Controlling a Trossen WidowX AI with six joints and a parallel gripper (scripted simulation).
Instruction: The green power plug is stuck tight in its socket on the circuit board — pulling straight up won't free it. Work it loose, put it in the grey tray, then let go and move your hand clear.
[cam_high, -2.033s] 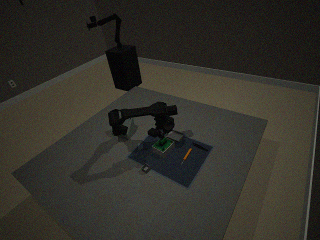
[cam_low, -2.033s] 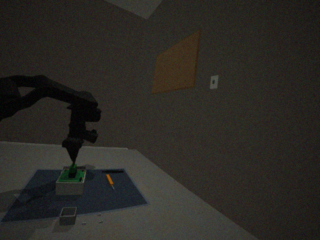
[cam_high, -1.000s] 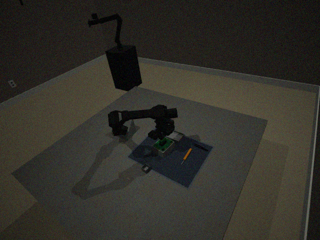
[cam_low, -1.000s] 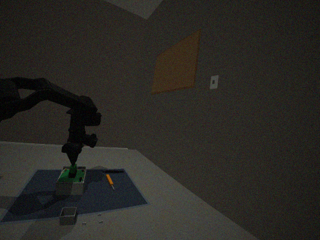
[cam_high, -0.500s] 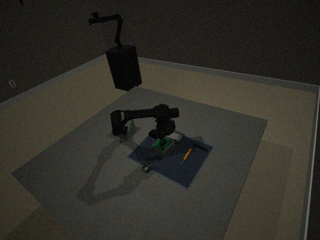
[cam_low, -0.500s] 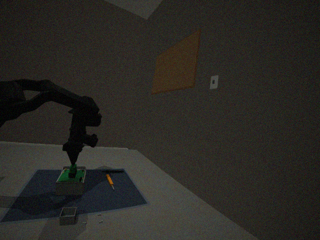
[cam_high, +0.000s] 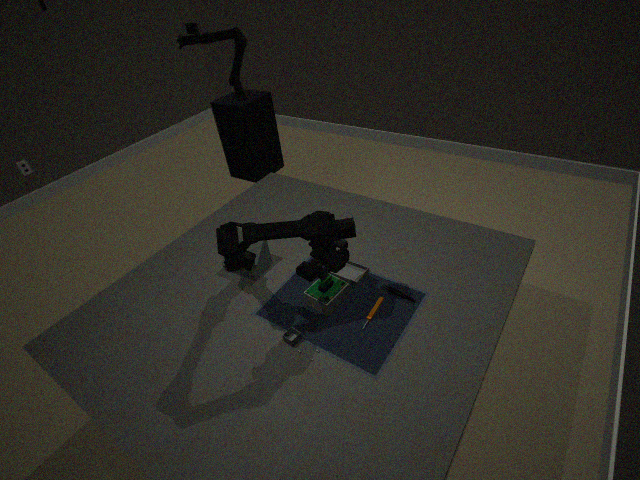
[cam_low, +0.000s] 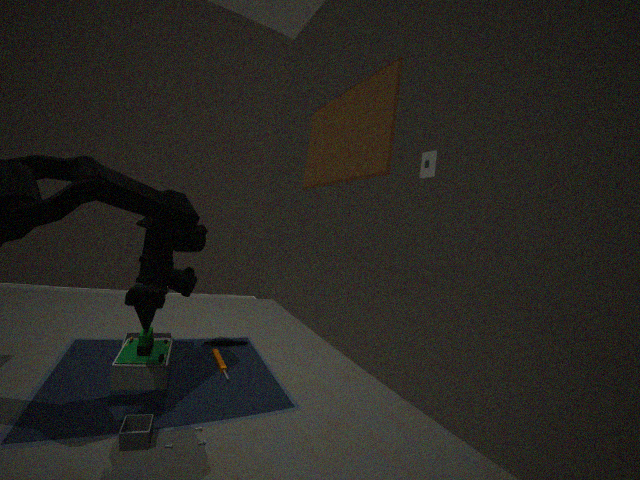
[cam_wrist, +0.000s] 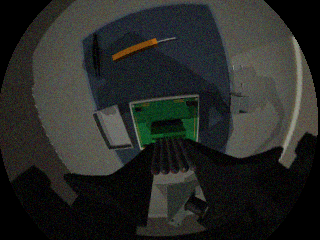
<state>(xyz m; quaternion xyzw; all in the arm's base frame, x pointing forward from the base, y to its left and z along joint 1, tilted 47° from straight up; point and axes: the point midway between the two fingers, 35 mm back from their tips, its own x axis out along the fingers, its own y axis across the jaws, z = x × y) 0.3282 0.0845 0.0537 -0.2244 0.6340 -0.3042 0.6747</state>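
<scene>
The green power plug is 2 cm below my gripper tip. From my gripper tip the other things lie so: blue mat: 11 cm below, 5 cm ahead.
</scene>
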